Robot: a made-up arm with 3 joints. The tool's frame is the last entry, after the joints.
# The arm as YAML. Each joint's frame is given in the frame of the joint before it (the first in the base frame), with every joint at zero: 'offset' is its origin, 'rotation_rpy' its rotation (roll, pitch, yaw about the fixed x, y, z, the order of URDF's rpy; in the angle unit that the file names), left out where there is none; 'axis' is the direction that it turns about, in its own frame. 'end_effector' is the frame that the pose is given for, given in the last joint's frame.
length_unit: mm
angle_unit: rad
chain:
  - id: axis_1
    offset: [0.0, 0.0, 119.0]
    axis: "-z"
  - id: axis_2
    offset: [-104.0, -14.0, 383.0]
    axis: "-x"
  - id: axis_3
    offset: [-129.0, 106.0, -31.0]
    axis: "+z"
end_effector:
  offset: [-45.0, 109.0, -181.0]
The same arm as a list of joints. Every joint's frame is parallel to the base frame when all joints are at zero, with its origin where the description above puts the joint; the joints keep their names.
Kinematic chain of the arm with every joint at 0, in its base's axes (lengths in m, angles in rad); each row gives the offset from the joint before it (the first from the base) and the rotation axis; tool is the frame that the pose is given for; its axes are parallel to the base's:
axis_1: xyz 0 0 0.119 axis -z
axis_2: xyz -0.104 -0.014 0.383 axis -x
axis_3: xyz -0.129 0.106 -0.031 axis +z
tool: xyz -0.045 0.109 -0.181

